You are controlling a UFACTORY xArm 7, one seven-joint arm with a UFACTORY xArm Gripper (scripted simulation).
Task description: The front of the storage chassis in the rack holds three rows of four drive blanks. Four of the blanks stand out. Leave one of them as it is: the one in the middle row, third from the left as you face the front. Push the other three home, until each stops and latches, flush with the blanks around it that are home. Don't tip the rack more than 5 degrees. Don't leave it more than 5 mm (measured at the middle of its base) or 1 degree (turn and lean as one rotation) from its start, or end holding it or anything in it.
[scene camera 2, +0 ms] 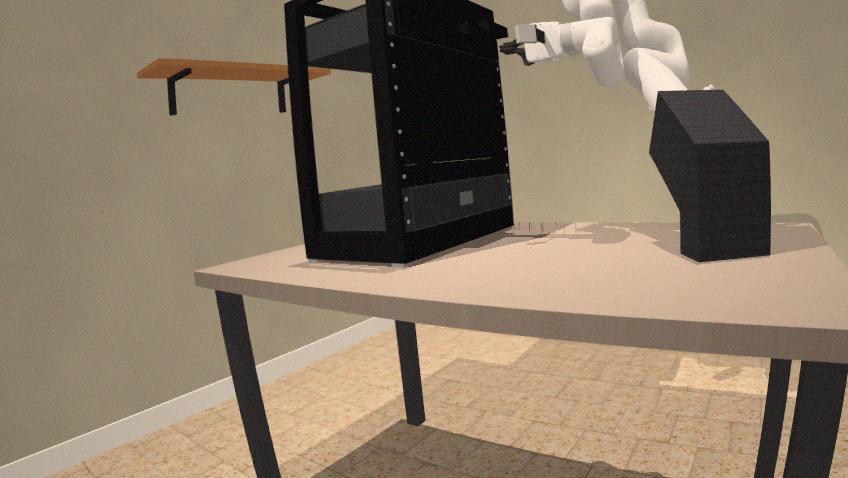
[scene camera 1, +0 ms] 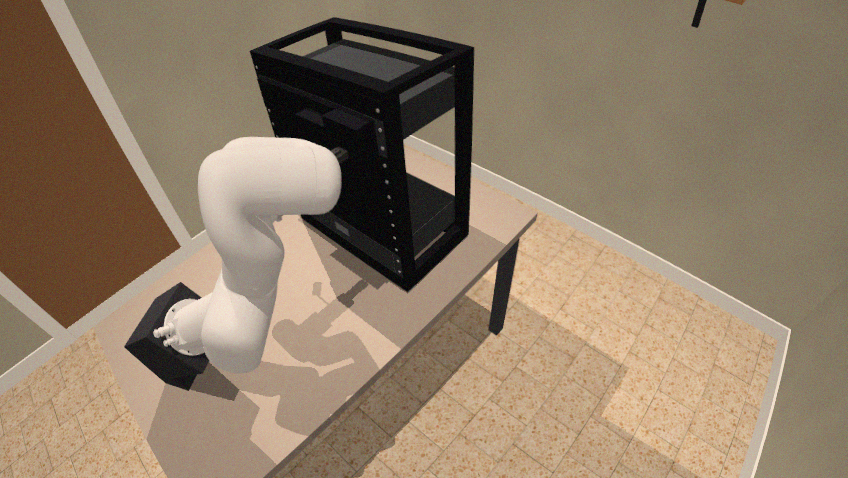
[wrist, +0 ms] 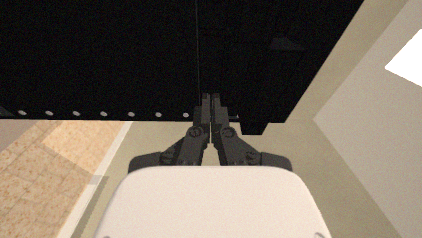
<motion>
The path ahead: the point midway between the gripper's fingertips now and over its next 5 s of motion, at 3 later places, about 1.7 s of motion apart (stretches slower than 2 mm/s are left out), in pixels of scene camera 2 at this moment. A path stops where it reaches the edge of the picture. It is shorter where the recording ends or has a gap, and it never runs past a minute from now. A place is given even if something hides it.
The gripper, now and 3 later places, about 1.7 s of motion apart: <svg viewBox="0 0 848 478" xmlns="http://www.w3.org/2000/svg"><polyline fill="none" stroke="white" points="501,49 526,24 497,29 490,30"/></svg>
</motion>
